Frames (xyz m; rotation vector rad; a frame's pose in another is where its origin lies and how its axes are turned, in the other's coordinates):
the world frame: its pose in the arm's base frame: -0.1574 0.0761 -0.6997 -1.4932 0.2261 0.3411
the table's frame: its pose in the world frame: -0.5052 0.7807 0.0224 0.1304 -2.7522 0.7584
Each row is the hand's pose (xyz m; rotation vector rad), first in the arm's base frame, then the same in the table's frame.
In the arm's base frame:
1: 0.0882 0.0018 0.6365 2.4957 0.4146 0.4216
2: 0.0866 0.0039 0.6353 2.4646 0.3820 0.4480
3: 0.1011 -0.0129 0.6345 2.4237 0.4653 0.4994
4: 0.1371 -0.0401 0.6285 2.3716 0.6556 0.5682
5: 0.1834 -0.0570 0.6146 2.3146 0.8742 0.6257
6: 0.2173 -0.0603 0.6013 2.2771 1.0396 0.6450
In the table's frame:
1: -0.2243 -1.8493 1.0401 0.9755 -1.6824 -1.8833
2: -0.2229 -1.8486 1.0377 0.9487 -1.6390 -1.8853
3: -0.2398 -1.8464 1.0519 1.0406 -1.5770 -1.8849
4: -0.2804 -1.8446 1.0724 1.2413 -1.4999 -1.8726
5: -0.3310 -1.8457 1.0802 1.4679 -1.4259 -1.8470
6: -0.3673 -1.8483 1.0764 1.6353 -1.3868 -1.8257

